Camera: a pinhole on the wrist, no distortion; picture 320 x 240 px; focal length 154.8 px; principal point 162.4 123.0 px. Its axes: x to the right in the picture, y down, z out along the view. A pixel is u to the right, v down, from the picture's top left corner.
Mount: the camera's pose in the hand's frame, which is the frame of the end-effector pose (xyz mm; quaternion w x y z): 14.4 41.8 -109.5 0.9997 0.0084 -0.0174 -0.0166
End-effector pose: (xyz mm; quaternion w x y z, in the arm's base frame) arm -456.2 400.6 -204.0 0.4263 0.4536 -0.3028 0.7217
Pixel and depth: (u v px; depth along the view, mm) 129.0 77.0 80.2
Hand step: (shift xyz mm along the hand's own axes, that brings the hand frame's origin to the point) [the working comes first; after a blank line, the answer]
In the camera's frame: -17.3 -23.8 80.2

-6.5 17.3 -30.4
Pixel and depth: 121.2 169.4 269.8
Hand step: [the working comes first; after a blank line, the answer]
In the camera's frame: -71.8 80.9 269.8

-64.1 120.6 159.0
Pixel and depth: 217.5 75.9 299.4
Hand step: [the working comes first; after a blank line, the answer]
In the camera's frame: 106.6 -91.1 299.4

107.4 -57.7 191.8
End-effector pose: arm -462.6 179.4 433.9 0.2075 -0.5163 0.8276 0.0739
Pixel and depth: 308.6 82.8 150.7
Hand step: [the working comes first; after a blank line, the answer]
In the camera's frame: 142.3 -39.1 150.7

150.0 -4.5 45.3
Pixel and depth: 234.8 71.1 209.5
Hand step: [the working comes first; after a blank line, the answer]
In the camera's frame: 98.0 -70.2 209.5

102.6 -35.1 102.0
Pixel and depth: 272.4 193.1 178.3
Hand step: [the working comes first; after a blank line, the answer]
In the camera's frame: 126.7 80.7 178.3

137.4 115.4 74.4
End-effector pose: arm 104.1 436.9 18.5 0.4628 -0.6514 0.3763 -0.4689
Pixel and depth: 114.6 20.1 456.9
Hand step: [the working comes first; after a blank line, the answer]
In the camera's frame: -141.1 -303.7 456.9

-152.5 -264.4 336.9
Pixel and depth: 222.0 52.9 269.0
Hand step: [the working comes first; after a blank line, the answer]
In the camera's frame: 103.6 -121.8 269.0

104.4 -87.8 160.8
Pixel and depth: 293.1 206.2 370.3
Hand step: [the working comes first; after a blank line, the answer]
In the camera's frame: 312.6 199.0 370.3

320.3 224.2 274.8
